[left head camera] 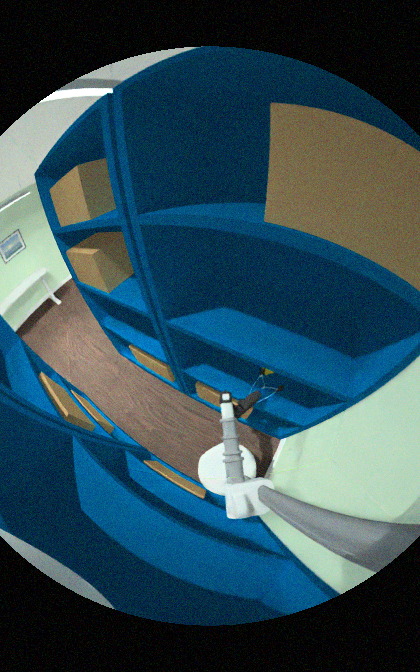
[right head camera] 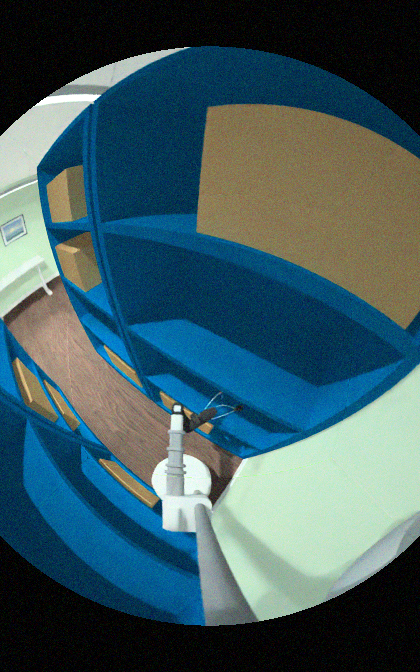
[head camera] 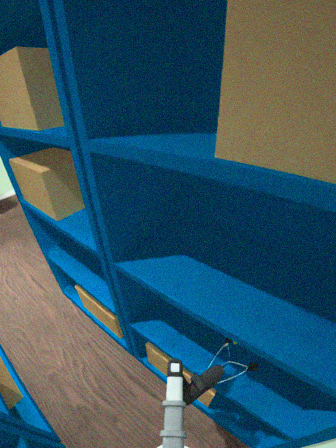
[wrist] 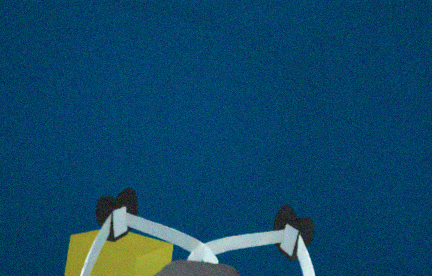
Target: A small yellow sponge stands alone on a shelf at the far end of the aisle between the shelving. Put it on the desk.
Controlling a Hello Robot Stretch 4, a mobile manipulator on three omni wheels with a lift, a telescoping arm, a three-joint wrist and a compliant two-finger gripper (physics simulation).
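Places are measured from the robot's base along level axes (x ahead, y left, z up), in centimetres.
Where they show: gripper, between the fingertips: (head camera: 244, 349) (wrist: 206, 213).
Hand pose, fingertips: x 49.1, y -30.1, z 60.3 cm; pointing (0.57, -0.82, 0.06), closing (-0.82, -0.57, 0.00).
Note:
Each offset is from my fingertips to the centre of the thing. "pt": to the spot under its first point. Level surfaces: height alone.
The small yellow sponge {dy -0.9, dx +11.9, dz -7.5 cm} (wrist: 117, 255) (left head camera: 268, 371) shows at the lower left of the wrist view, partly behind the left finger and the gripper body. In the head view a tiny bit of the sponge (head camera: 235, 342) shows beside a fingertip. It is on the low shelf {dz -9.7 cm} (head camera: 167, 334) (left head camera: 215, 375), under the board above. My gripper (head camera: 240, 354) (left head camera: 271, 380) (right head camera: 229, 401) (wrist: 206, 213) is open, with its fingers reaching into that shelf bay. The sponge is toward the left finger, not between the fingertips. The desk does not show.
A shelf board {dz +36.0 cm} (head camera: 225, 295) (left head camera: 285, 340) runs close above the gripper. A large carton {pt dy +16.4, dx -7.2, dz +93.5 cm} (head camera: 280, 85) (left head camera: 340, 185) stands higher up. Flat boxes (head camera: 97, 310) (left head camera: 152, 363) lie on low shelves. A pale green wall (left head camera: 365, 440) (right head camera: 310, 480) closes the aisle's near right. A white bench (left head camera: 25, 295) stands far left.

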